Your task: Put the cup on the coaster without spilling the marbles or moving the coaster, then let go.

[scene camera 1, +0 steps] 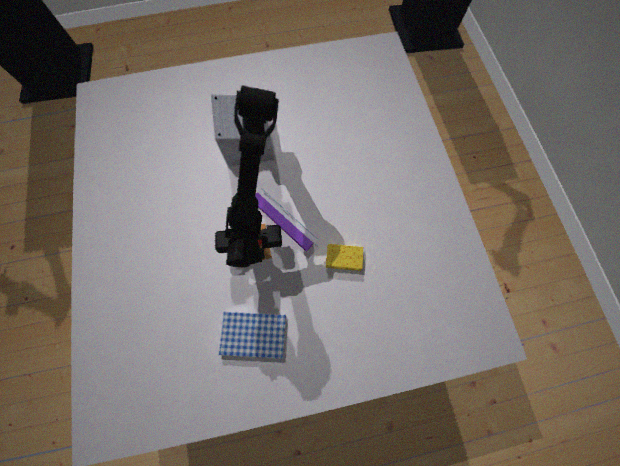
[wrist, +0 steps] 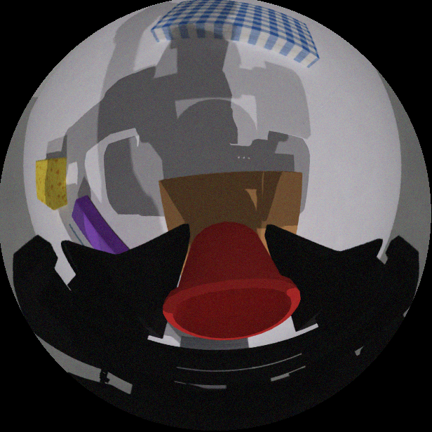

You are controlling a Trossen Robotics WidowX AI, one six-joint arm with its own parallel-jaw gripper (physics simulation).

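Places are measured from the arm's base along level axes (x right, y ahead, z up), in centimetres.
Where they show: arm's base, origin of its link: [scene camera 1: 253, 126].
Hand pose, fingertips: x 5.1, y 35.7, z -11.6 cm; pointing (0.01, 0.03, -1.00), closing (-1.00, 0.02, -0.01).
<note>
Each offset is from my fingertips to the top centre of the thing. "spot": to the spot under its first point.
A red cup @[dz +5.8, dx -0.1, dy -2.4 cm] [scene camera 1: 260, 244] [wrist: 227, 265] is held between the two black fingers of my gripper [scene camera 1: 248, 239] [wrist: 228, 230], which is shut on it. Its wide rim faces the wrist camera and its narrower end points away; no marbles show inside. A brown, square-edged block @[spot: dz -0.7, dx -4.1, dy +2.4 cm] [scene camera 1: 267, 253] [wrist: 215, 195], which looks like the coaster, lies below and behind the cup in the wrist view. In the scene view my gripper and arm hide most of both. The cup's lower end overlaps the block in the wrist view; I cannot tell whether they touch.
A purple bar @[dz +0.2, dx -10.4, dy -8.3 cm] [scene camera 1: 285, 221] [wrist: 97, 230] lies diagonally beside the gripper. A yellow sponge-like block @[dz +1.1, dx -27.6, dy +7.1 cm] [scene camera 1: 345, 257] [wrist: 50, 182] lies beyond the bar's end. A blue-and-white checked slab @[dz +0.6, dx +2.6, dy +25.9 cm] [scene camera 1: 253, 334] [wrist: 235, 20] lies in front of the gripper. A grey box [scene camera 1: 225, 117] is at the arm's base.
</note>
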